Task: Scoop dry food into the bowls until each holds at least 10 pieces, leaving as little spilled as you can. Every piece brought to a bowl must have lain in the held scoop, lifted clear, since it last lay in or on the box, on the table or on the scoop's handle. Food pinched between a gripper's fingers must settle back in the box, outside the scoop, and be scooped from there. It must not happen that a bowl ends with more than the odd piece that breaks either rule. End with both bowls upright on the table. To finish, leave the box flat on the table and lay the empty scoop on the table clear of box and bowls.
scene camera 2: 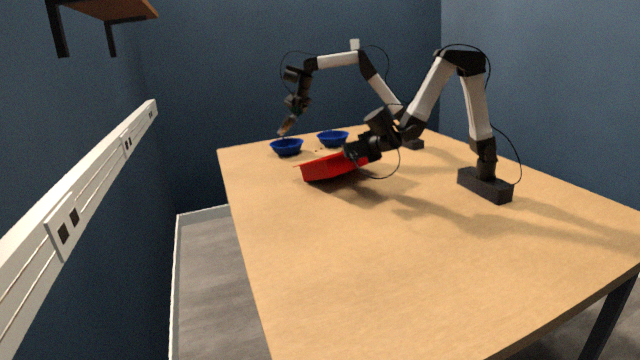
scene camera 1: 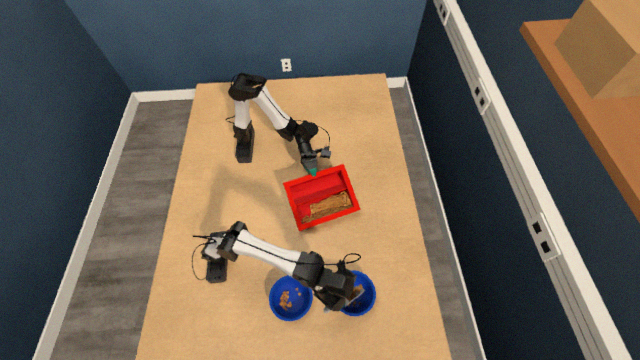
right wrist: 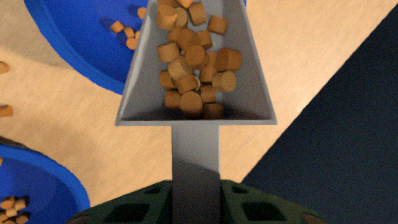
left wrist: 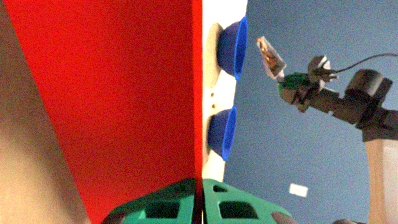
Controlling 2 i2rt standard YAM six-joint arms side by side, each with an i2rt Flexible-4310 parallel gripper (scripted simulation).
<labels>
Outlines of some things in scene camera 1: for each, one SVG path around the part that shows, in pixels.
A red box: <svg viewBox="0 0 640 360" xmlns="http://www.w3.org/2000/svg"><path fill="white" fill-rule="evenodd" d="M344 164L316 172L314 177L310 174L283 183L299 231L361 210ZM349 195L353 207L320 219L318 218L317 220L313 219L313 221L308 223L305 221L305 224L301 223L305 215L310 218L310 205L312 203L316 204L329 197L332 198L331 195L339 194L344 190Z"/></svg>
A blue bowl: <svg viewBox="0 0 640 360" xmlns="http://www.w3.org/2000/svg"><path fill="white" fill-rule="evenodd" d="M352 270L351 272L357 275L354 286L362 284L363 289L366 291L355 298L350 306L344 305L340 311L355 317L364 315L371 310L376 300L376 289L372 280L366 274Z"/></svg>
A blue bowl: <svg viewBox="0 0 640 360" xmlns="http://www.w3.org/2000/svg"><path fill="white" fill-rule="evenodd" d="M288 275L277 280L272 286L269 294L269 306L277 318L290 322L299 320L306 315L312 305L313 294L311 288L303 286L298 280ZM284 291L289 298L286 298L288 299L286 302L284 296L283 300L287 305L289 302L293 305L292 307L285 306L288 309L287 311L280 305L282 301L280 297L284 295Z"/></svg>
</labels>
